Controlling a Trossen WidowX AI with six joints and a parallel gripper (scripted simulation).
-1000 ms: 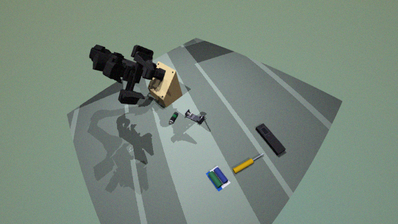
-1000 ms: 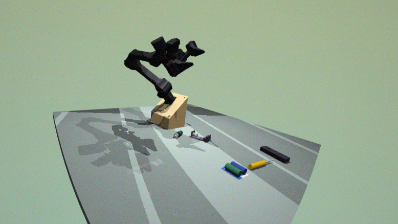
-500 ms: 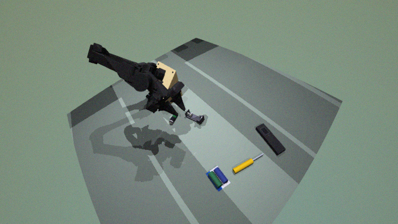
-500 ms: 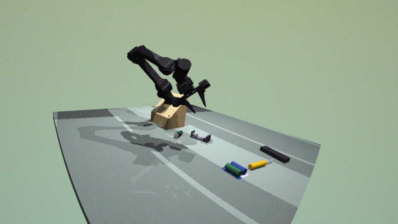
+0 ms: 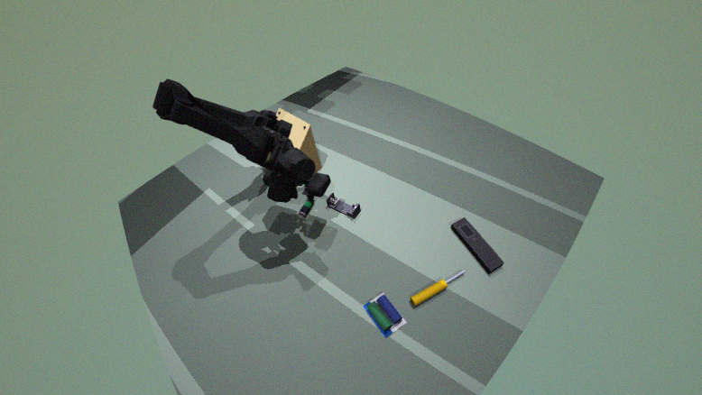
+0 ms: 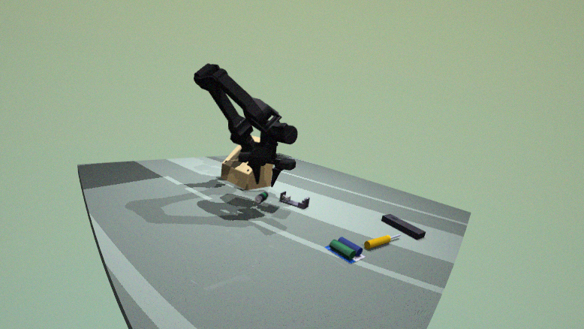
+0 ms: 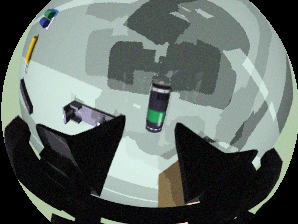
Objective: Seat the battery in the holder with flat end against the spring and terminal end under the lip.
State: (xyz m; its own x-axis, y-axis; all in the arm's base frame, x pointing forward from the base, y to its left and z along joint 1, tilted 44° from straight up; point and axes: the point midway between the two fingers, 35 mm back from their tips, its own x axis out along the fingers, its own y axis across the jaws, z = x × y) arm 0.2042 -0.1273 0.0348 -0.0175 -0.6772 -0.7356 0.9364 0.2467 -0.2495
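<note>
The battery is 4 cm below my gripper tip and 1 cm behind it. From my gripper tip the other things lie so: yellow-handled screwdriver 43 cm ahead, 5 cm below, 4 cm to the left; then black remote 45 cm ahead, 19 cm to the left, 4 cm below.
</note>
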